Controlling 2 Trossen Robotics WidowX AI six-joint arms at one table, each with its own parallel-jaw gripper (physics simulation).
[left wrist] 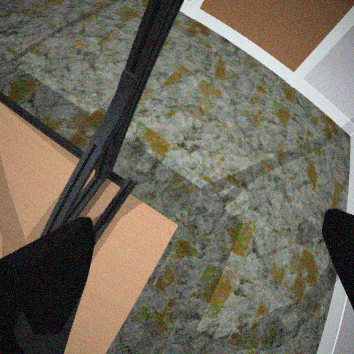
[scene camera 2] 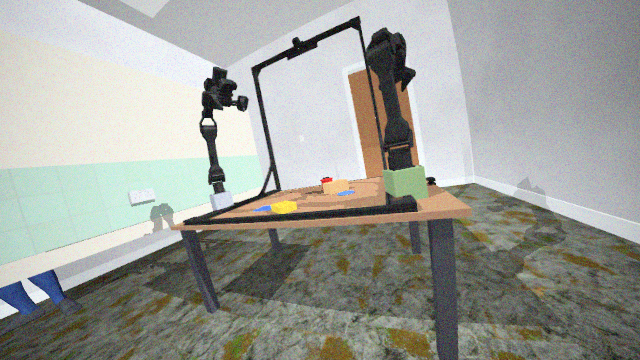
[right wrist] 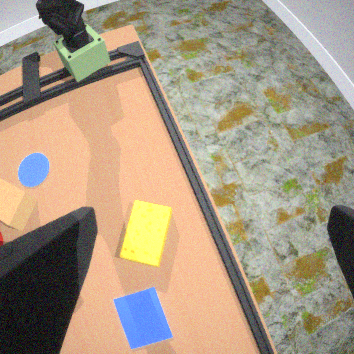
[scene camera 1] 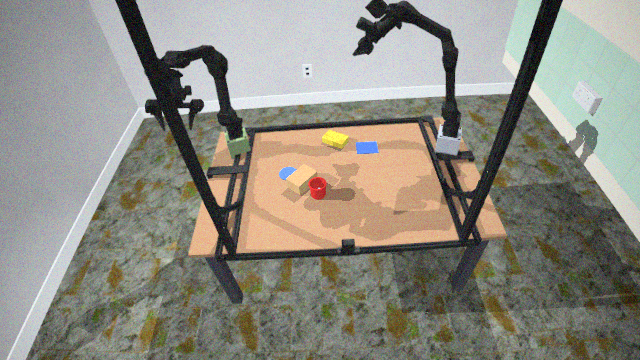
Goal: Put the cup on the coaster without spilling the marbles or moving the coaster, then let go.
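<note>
A red cup stands upright on the table; a small pale spot shows inside it, but marbles cannot be made out clearly. Its edge shows at the left of the right wrist view. A round blue coaster lies flat, with a tan block between it and the cup; in scene camera 1 the block hides part of the coaster. My left gripper is open and empty, high beyond the table's left side. My right gripper is open and empty, high above the table's back, far from the cup.
The tan block is close beside the cup. A yellow sponge and a flat blue square lie near the back edge. A black frame with upright posts borders the table.
</note>
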